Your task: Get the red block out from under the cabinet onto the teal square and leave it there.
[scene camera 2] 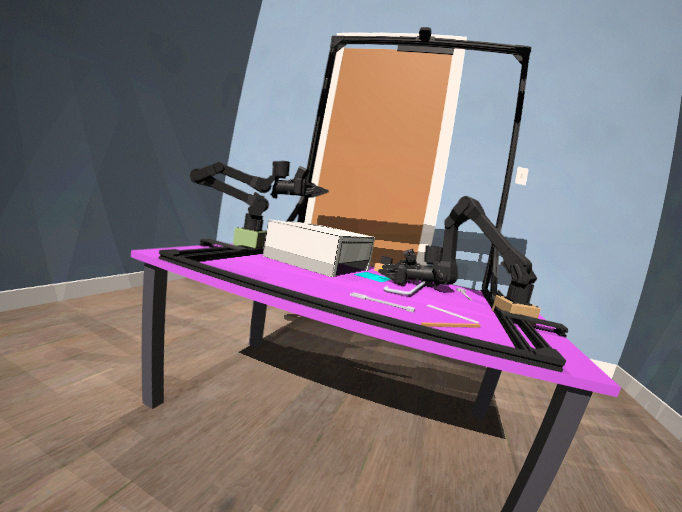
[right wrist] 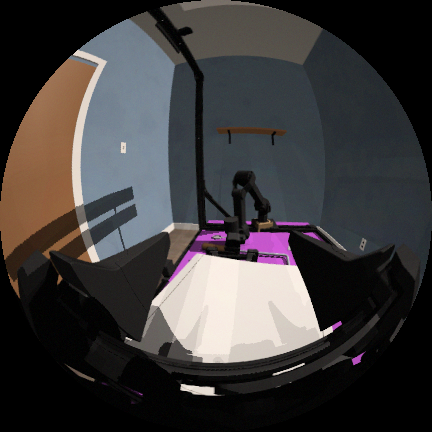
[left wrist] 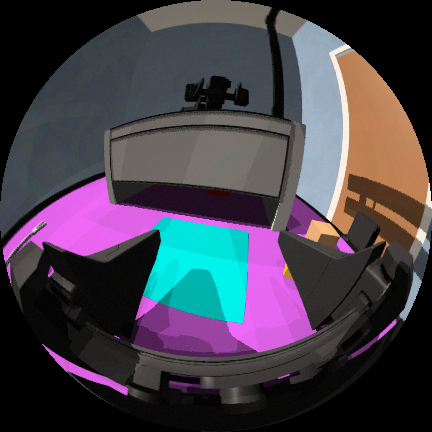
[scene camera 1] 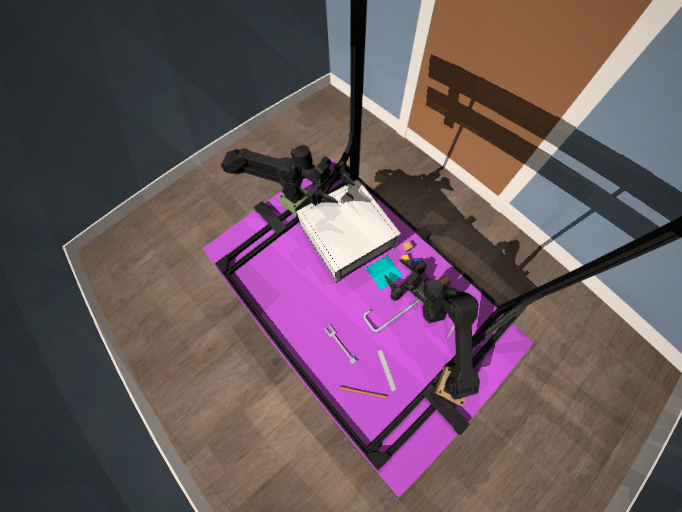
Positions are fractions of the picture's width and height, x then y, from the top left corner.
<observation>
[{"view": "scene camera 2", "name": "my left gripper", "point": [0.56, 0.52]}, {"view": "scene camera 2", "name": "my right gripper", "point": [0.48, 0.37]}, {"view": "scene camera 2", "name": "cabinet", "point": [0.47, 0.49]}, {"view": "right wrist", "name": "my left gripper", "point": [0.53, 0.63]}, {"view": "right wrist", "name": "my right gripper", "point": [0.54, 0.55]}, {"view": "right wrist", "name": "cabinet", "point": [0.39, 0.66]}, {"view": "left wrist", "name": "my left gripper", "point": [0.51, 0.55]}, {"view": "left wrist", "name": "my right gripper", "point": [0.51, 0.19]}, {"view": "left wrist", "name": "cabinet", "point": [0.64, 0.49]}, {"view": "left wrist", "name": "teal square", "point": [0.47, 0.62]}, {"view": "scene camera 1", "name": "my right gripper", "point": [0.51, 0.38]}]
</observation>
